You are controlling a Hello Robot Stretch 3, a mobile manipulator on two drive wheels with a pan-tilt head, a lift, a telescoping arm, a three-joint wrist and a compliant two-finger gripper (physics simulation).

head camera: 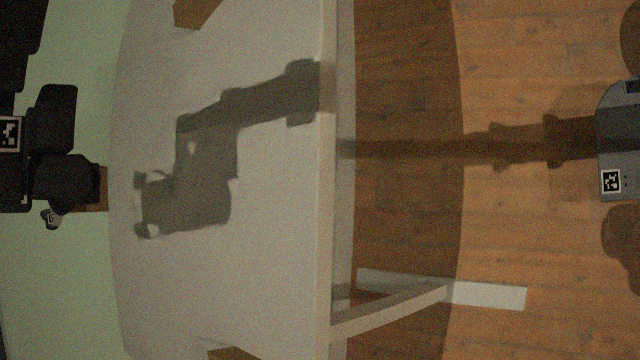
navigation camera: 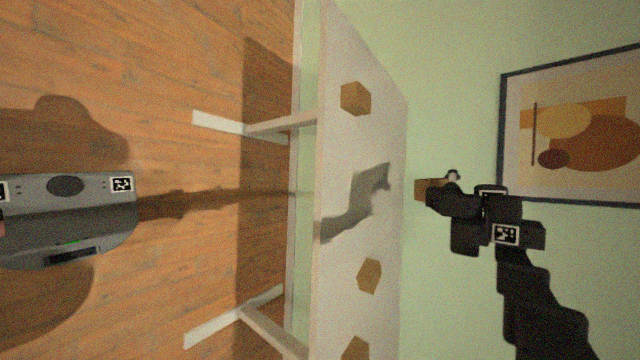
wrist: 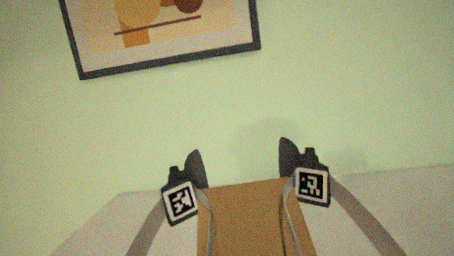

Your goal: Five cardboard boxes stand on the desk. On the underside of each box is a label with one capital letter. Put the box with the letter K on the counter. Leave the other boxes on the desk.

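Places are measured from the robot's base along level axes (x ahead, y left, z up), in millimetres.
Where they show: gripper, fingertip midpoint: (wrist: 241, 161); robot's base, link origin: (navigation camera: 65, 185).
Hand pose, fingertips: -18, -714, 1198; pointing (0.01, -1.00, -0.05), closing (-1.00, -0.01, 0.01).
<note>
Each offset is from my fingertips to the top centre of the thing, as dx, dy, dz. "spot": to the spot under its first point. Level surfaces: height alone.
My gripper (wrist: 241, 161) is shut on a brown cardboard box @(-1, +70, +2) (head camera: 104, 189) (navigation camera: 425, 190) (wrist: 247, 220), which sits between the two fingers. Gripper and box are in the air above the desk @(dz -247) (head camera: 270, 280) (navigation camera: 340, 150), near the wall side, and their shadow falls on the desk top. The wrist hides part of the held box in the head and navigation views. Three other boxes stand apart on the desk: one box @(spot: -274, +102, -218) (head camera: 195, 14), another box @(spot: +228, +173, -225) (head camera: 232, 353), and in the navigation view a box (navigation camera: 355, 98), a box (navigation camera: 369, 276) and a box @(spot: -493, +205, -220) (navigation camera: 356, 349). No letter shows. The counter does not show.
A framed picture (navigation camera: 570, 135) (wrist: 165, 35) hangs on the green wall behind the desk. The desk's legs @(spot: +312, -41, -861) (head camera: 390, 310) (navigation camera: 280, 124) reach down to the wooden floor. My grey base (head camera: 620, 145) (navigation camera: 75, 215) stands on the floor in front of the desk.
</note>
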